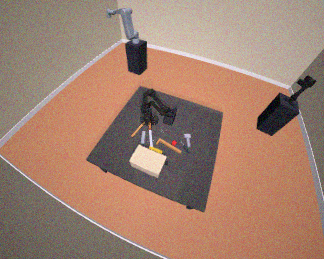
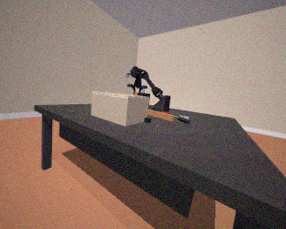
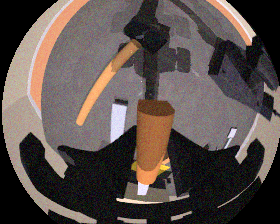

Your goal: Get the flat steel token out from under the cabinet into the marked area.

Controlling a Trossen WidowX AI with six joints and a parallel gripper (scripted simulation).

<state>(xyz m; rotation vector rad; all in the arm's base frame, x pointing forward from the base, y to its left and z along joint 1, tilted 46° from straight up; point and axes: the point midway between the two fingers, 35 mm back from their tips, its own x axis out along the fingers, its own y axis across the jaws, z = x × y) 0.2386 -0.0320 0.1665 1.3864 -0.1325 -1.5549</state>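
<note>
Right now my gripper tip is 120 mm short of the grey bar, 10 mm to the left of it and 130 mm above it. From my gripper tip the other things lie so: steel token (390 mm ahead, 240 mm to the left, 140 mm below); then small red piece (20 mm ahead, 330 mm to the left, 120 mm below).
</note>
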